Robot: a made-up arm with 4 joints.
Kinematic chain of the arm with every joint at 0, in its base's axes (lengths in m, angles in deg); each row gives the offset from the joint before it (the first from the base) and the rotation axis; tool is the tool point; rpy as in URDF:
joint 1: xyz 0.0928 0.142 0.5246 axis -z
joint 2: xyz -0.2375 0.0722 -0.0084 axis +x
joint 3: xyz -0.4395 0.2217 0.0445 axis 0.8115 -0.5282 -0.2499
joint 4: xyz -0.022 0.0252 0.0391 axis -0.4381 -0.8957 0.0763
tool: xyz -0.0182 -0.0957 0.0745 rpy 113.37 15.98 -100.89
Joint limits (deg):
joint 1: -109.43..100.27
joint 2: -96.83..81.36
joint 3: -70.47..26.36
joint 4: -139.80..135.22
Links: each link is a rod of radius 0.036 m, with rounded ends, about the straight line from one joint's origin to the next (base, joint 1, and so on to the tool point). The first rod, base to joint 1, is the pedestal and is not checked.
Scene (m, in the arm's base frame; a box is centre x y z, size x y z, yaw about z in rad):
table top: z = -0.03
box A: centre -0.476 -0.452 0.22 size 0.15 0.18 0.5 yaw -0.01
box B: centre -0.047 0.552 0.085 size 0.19 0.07 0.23 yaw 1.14
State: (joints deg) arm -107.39 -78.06 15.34 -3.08
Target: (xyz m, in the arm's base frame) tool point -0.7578 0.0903 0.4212
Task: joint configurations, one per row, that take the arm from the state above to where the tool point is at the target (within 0.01 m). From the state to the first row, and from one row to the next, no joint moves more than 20 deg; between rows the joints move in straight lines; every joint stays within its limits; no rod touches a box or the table.
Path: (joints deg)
1: -100.77 -60.97 10.20 -1.67
2: -94.16 -43.89 5.06 -0.26
3: -87.54 -26.80 -0.08 1.15
4: -80.92 -9.72 -5.22 2.56
5: -74.30 7.37 -10.36 3.96
6: -67.69 24.46 -15.50 5.37
7: -54.55 12.06 -7.13 21.95
8: -41.42 -0.33 1.24 38.52
9: -28.29 -12.72 9.62 55.09
10: -15.15 -25.11 17.99 71.66
11: -2.02 -37.50 26.36 88.23
12: -20.20 -53.08 26.36 80.26

